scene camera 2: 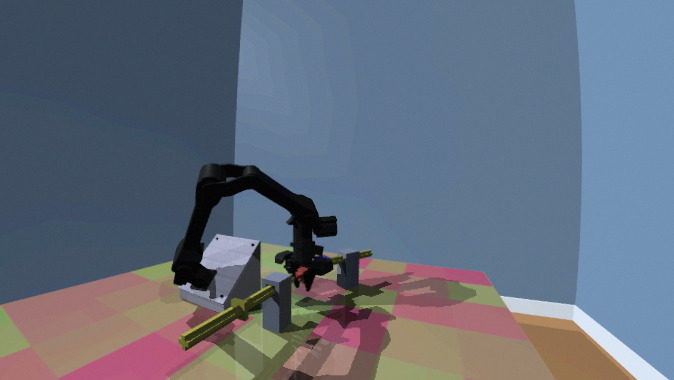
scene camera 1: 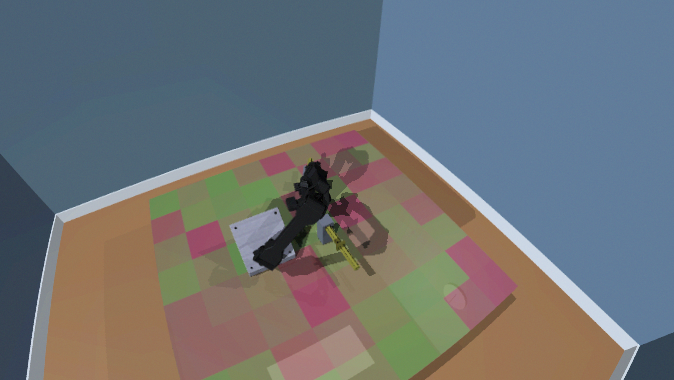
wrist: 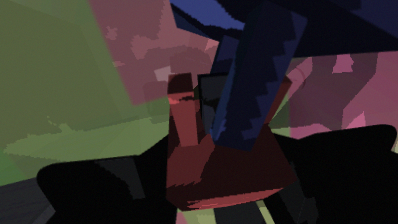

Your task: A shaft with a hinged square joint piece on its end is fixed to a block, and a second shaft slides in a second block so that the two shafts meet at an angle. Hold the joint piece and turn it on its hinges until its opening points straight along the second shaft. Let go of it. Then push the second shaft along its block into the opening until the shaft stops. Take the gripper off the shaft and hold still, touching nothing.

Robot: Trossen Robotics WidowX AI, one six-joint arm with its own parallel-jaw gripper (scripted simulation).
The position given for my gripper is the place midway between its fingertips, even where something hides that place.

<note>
In view: my gripper (scene camera 2: 302, 289).
My gripper is seen too in the wrist view (wrist: 206, 129).
</note>
